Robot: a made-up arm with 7 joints.
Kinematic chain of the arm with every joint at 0, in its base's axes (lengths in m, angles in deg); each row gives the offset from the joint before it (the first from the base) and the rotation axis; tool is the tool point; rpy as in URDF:
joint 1: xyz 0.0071 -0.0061 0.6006 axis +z
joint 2: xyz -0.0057 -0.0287 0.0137 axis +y
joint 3: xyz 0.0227 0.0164 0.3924 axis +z
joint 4: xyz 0 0.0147 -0.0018 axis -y
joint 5: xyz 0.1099 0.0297 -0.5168 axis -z
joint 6: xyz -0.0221 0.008 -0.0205 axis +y
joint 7: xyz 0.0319 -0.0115 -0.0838 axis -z
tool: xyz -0.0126 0.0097 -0.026 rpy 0 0 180
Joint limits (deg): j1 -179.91..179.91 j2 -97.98..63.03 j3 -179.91..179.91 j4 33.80..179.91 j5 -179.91..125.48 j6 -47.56..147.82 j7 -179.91..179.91
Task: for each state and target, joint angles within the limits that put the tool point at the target. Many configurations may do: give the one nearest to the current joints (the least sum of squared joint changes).
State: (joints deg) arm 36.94 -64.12 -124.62 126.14 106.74 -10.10 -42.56
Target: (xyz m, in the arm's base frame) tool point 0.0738 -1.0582 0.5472
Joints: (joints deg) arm 86.05 -95.05 -123.78 160.50 115.36 11.81 -38.45
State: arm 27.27 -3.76 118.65 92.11 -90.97 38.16 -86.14
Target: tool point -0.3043 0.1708 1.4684
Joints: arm 33.11 15.53 143.48 115.30 -93.45 36.75 -86.34
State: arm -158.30 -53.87 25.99 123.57 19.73 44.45 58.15
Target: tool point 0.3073 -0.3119 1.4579
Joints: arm -171.96 -43.02 34.85 123.38 21.66 40.86 58.95
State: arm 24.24 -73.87 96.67 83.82 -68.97 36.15 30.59
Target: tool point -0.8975 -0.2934 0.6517
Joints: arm 47.25 -81.54 102.73 123.47 -72.14 29.26 31.40
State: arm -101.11 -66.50 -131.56 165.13 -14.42 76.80 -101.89
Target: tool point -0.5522 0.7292 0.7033
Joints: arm -71.17 -72.15 -126.63 144.34 -11.21 80.26 -101.38
